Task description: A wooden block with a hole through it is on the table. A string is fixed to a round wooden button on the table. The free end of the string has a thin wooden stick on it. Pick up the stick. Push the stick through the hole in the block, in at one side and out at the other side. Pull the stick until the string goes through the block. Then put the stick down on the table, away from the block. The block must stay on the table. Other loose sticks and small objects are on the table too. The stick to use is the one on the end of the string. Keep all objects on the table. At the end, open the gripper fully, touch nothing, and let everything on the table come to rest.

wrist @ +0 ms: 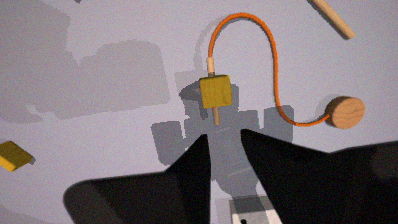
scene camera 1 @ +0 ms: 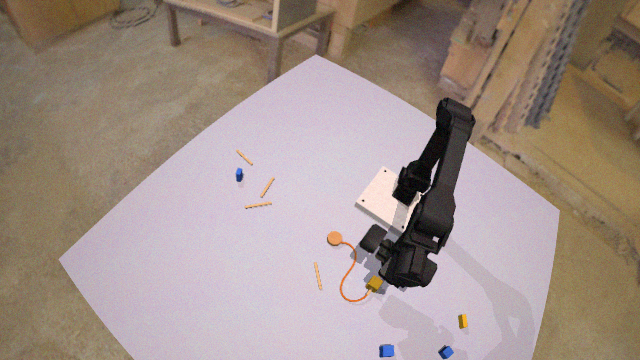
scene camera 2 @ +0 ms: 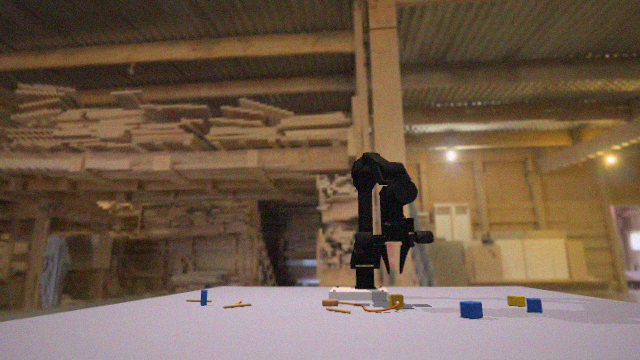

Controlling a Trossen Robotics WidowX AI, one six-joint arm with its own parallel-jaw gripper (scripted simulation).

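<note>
Pictures: a round wooden button, the gripper. Wrist view: the gripper too. Scene camera 1: the gripper as well.
</note>
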